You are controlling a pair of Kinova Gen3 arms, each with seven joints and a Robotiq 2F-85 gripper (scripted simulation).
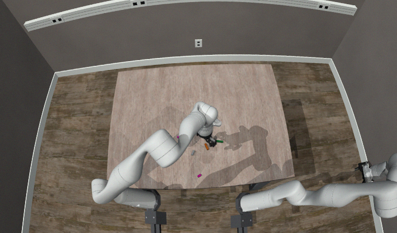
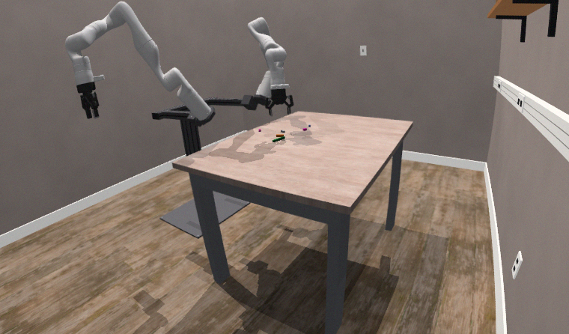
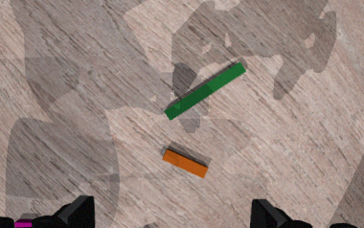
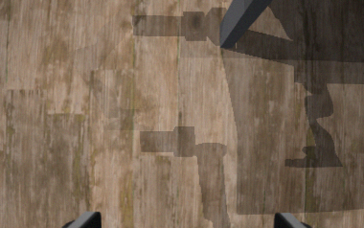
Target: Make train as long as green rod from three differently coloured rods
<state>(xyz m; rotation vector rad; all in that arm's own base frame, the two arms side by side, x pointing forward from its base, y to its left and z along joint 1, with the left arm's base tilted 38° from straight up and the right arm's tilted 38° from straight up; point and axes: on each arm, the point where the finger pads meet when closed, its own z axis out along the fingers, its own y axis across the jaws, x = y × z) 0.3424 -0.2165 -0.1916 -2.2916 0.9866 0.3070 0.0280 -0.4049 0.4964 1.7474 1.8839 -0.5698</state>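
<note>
Right now the blue rod is 3 cm ahead of my left hand, 23 cm to the left of it and 11 cm below it. From my left hand the other things lie so: orange rod: 1 cm to the right, 11 cm below; grey rod: 4 cm behind, 6 cm to the left, 11 cm below; green rod: 4 cm ahead, 7 cm to the right, 11 cm below.
</note>
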